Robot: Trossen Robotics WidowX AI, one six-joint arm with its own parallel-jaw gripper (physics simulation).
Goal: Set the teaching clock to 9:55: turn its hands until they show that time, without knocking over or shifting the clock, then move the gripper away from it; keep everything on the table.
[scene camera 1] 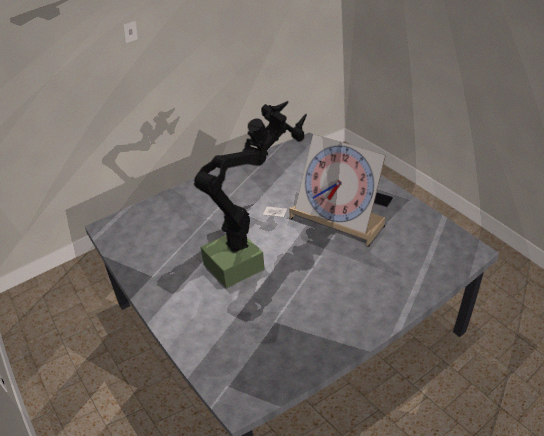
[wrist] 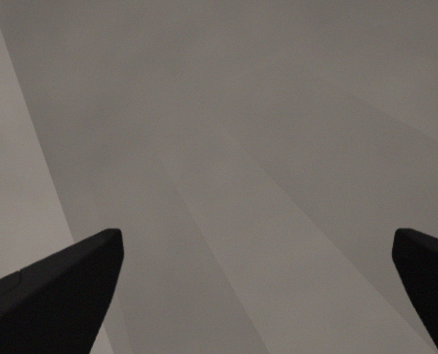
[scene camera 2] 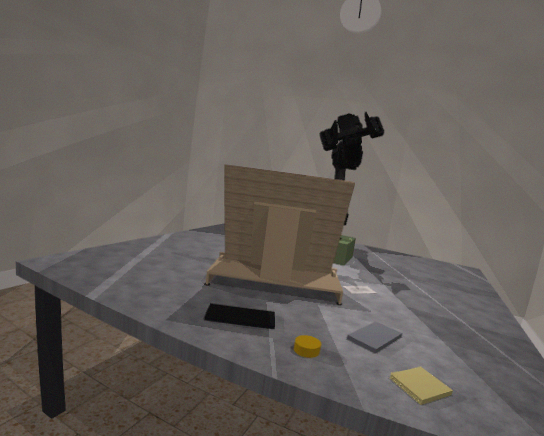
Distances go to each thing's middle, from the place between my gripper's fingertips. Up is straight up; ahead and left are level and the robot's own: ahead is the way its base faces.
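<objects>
Hand 110 mm short of the teaching clock (scene camera 2: 243,186), 110 mm to the left of it, 320 mm above it. From my hand: black slab (scene camera 2: 218,313), a little to the right, far ahead, far below; grey tile (scene camera 2: 374,337), 210 mm ahead, 210 mm to the left, 500 mm below.
</objects>
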